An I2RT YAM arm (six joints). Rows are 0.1 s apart.
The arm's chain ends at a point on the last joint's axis. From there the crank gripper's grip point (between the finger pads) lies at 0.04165 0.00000 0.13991 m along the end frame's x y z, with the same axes.
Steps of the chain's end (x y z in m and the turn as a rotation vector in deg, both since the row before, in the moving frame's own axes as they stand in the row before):
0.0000, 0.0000, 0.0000, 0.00, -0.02, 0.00
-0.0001, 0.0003, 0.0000, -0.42, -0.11, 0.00
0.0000, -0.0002, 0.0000, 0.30, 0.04, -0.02
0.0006, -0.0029, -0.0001, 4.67, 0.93, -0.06
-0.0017, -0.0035, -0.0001, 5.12, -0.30, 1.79
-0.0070, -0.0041, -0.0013, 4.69, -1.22, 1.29
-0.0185, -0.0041, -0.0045, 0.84, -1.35, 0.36
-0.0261, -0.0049, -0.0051, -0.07, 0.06, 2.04
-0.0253, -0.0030, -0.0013, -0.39, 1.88, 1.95
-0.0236, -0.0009, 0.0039, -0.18, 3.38, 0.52
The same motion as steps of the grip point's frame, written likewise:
0.0000, 0.0000, 0.0000, 0.00, -0.02, 0.00
-0.0004, 0.0013, 0.0001, -0.42, -0.11, 0.00
0.0001, -0.0009, 0.0000, 0.30, 0.04, -0.02
0.0029, -0.0143, -0.0013, 4.67, 0.93, -0.06
-0.0023, -0.0147, -0.0004, 5.12, -0.30, 1.79
-0.0099, -0.0147, -0.0009, 4.69, -1.22, 1.29
-0.0218, -0.0059, -0.0036, 0.84, -1.35, 0.36
-0.0260, -0.0032, -0.0051, -0.07, 0.06, 2.04
-0.0208, -0.0006, -0.0027, -0.39, 1.88, 1.95
-0.0154, 0.0000, 0.0012, -0.18, 3.38, 0.52

